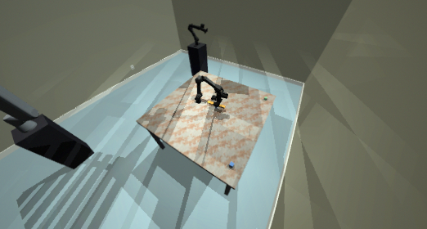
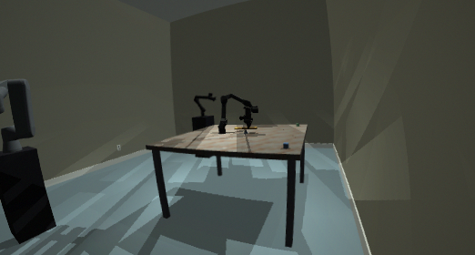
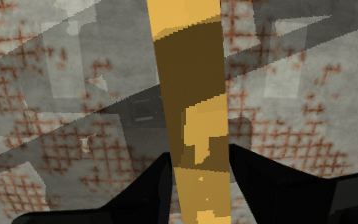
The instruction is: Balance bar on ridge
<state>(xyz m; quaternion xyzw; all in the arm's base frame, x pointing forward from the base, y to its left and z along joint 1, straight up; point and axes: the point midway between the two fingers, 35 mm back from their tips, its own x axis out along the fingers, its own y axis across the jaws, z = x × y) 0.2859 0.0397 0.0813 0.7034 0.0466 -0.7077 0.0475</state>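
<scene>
Right now the long yellow bar is 3 cm behind my gripper tip. Round my gripper tip: small green cube 45 cm ahead, 46 cm to the left, 3 cm below; small blue cube 45 cm ahead, 54 cm to the right, 3 cm below.
</scene>
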